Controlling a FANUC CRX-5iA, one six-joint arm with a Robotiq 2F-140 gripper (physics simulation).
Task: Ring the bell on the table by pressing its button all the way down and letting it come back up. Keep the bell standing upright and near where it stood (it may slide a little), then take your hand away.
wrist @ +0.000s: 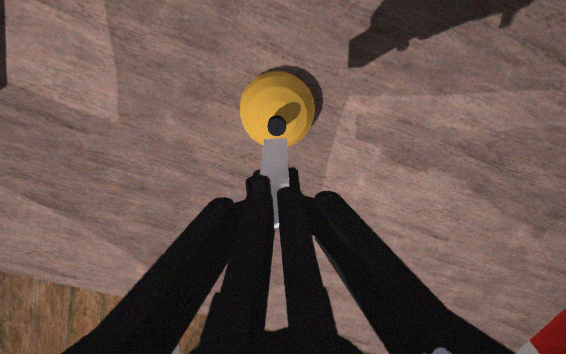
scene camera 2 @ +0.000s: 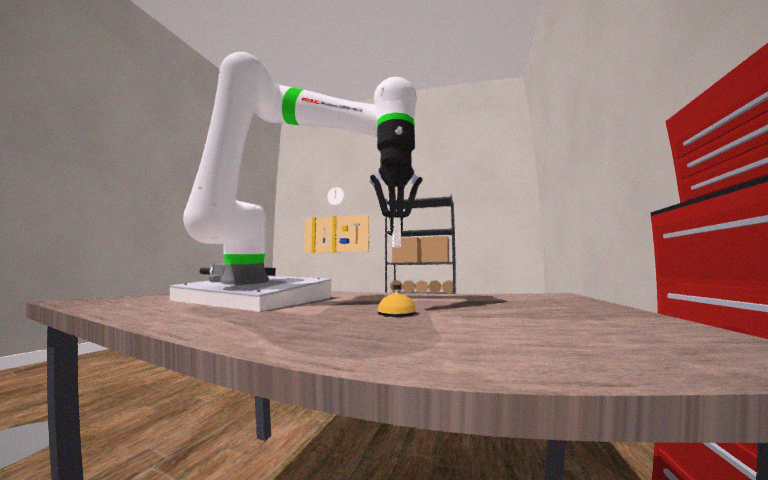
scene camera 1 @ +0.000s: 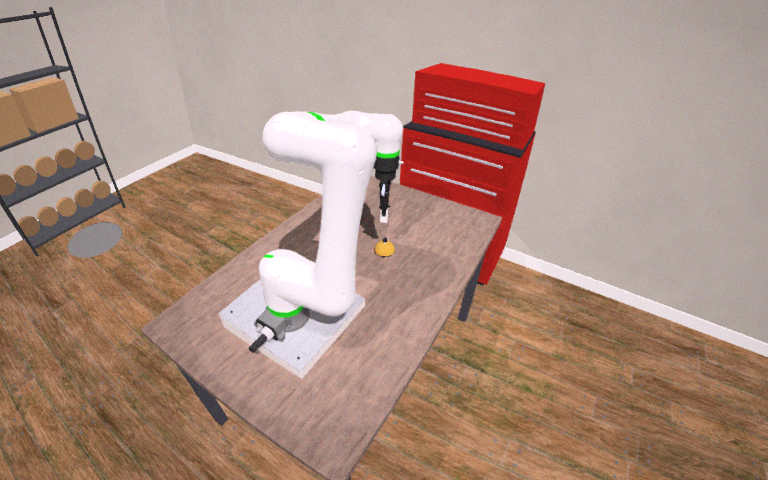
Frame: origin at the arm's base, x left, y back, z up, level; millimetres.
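Where they show: gripper, fingertip midpoint: (wrist: pixel 276 156) (scene camera 2: pixel 396 246) (scene camera 1: pixel 383 221); arm's base, link origin: (scene camera 2: pixel 245 281) (scene camera 1: pixel 287 314).
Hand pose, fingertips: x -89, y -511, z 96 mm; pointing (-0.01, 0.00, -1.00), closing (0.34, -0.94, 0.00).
Each offset is from my fingertips to the top centre of the thing. Level surfaces: height alone.
The bell {dy -2, dx -8, dz -85 mm} (scene camera 1: pixel 385 249) (scene camera 2: pixel 396 305) (wrist: pixel 260 102) is a yellow dome on a dark base and stands upright on the table {dz -151 mm} (scene camera 1: pixel 396 350) (scene camera 2: pixel 509 362) (wrist: pixel 175 145). Its small black button {dy -2, dx -8, dz -85 mm} (scene camera 1: pixel 385 240) (scene camera 2: pixel 397 286) (wrist: pixel 276 125) stands up from the top of the dome. My gripper (scene camera 1: pixel 384 216) (scene camera 2: pixel 396 240) (wrist: pixel 276 156) points straight down with its pale fingertips together, shut and empty. It hangs above the bell, with a plain gap of air between fingertips and button in both scene views.
The arm's base plate (scene camera 1: pixel 237 319) (scene camera 2: pixel 215 296) sits on the table, to the left of the bell in scene camera 2. A red tool cabinet (scene camera 1: pixel 470 107) (scene camera 2: pixel 719 254) stands beyond one table end. A shelf rack (scene camera 1: pixel 84 116) (scene camera 2: pixel 453 243) is farther away.
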